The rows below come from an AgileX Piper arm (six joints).
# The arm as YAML. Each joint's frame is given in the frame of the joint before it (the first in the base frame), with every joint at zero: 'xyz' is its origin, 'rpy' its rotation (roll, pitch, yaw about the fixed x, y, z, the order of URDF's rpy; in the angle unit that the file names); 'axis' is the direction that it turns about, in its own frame. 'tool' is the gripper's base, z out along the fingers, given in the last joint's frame.
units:
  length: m
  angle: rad
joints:
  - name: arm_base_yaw
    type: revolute
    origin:
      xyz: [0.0, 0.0, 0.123]
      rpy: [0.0, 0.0, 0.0]
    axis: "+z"
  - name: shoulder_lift
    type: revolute
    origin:
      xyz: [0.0, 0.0, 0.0]
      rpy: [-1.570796, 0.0, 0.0]
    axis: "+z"
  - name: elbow
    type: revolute
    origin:
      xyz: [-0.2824, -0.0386, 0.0]
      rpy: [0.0, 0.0, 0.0]
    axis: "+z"
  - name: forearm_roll
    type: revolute
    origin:
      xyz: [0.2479, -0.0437, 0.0]
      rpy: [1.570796, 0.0, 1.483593]
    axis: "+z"
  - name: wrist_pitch
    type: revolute
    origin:
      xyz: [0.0, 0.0, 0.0]
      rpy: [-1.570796, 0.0, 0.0]
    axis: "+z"
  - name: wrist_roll
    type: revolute
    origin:
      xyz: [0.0, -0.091, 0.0]
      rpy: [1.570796, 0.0, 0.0]
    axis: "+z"
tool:
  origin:
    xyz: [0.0, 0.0, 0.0]
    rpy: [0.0, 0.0, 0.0]
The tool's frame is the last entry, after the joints.
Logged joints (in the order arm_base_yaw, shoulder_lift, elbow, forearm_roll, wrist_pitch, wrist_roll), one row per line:
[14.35 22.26 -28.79 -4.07 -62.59 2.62]
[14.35 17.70 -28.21 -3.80 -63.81 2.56]
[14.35 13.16 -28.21 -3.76 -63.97 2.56]
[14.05 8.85 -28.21 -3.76 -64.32 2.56]
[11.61 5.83 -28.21 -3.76 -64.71 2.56]
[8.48 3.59 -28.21 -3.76 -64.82 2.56]
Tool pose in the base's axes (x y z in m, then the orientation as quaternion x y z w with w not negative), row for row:
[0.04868 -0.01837 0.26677 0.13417 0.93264 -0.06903 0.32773]
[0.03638 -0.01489 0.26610 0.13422 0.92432 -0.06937 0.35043]
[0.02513 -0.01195 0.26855 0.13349 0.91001 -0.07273 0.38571]
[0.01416 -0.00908 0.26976 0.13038 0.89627 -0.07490 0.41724]
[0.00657 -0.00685 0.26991 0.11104 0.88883 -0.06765 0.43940]
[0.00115 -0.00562 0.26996 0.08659 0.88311 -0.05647 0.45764]
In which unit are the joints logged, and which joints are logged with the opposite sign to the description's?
The joints are logged in degrees. Opposite sign: arm_base_yaw, wrist_pitch.
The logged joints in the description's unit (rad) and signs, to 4 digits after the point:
[-0.2505 0.3885 -0.5025 -0.0710 1.0924 0.0457]
[-0.2505 0.3089 -0.4924 -0.0663 1.1137 0.0447]
[-0.2505 0.2297 -0.4924 -0.0656 1.1165 0.0447]
[-0.2452 0.1545 -0.4924 -0.0656 1.1226 0.0447]
[-0.2026 0.1018 -0.4924 -0.0656 1.1294 0.0447]
[-0.1480 0.0627 -0.4924 -0.0656 1.1313 0.0447]

